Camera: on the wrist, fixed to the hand. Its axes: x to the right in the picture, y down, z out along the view.
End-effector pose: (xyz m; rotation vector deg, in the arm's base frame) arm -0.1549 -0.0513 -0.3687 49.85 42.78 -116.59
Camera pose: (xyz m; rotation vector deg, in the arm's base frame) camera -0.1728 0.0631 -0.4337 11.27 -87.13 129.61
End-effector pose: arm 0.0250 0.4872 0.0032 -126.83 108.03 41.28
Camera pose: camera 0.1154 0.4426 0.0896 -157.15 -17.51 43.43
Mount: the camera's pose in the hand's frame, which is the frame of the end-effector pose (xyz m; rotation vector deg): 0.0100 -0.0611 -0.1175 -19.92 -7.75 -87.60
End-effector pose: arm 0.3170 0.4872 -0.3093 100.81 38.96 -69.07
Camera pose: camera 0.3239 0.6192 -0.3225 36.13 123.29 -108.71
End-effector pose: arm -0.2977 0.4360 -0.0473 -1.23 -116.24 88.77
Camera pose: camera -0.2332 0.5229 0.0297 68.63 -88.04 12.44
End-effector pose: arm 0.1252 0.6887 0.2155 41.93 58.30 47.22
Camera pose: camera 0.0340 0.6833 0.1191 -21.08 54.48 -22.51
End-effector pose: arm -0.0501 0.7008 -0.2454 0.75 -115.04 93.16
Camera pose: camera 0.0099 0.7942 -0.1725 68.86 -85.62 16.24
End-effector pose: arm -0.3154 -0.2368 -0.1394 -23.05 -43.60 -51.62
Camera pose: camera -0.3122 -0.3486 -0.2110 -6.39 -57.42 -141.86
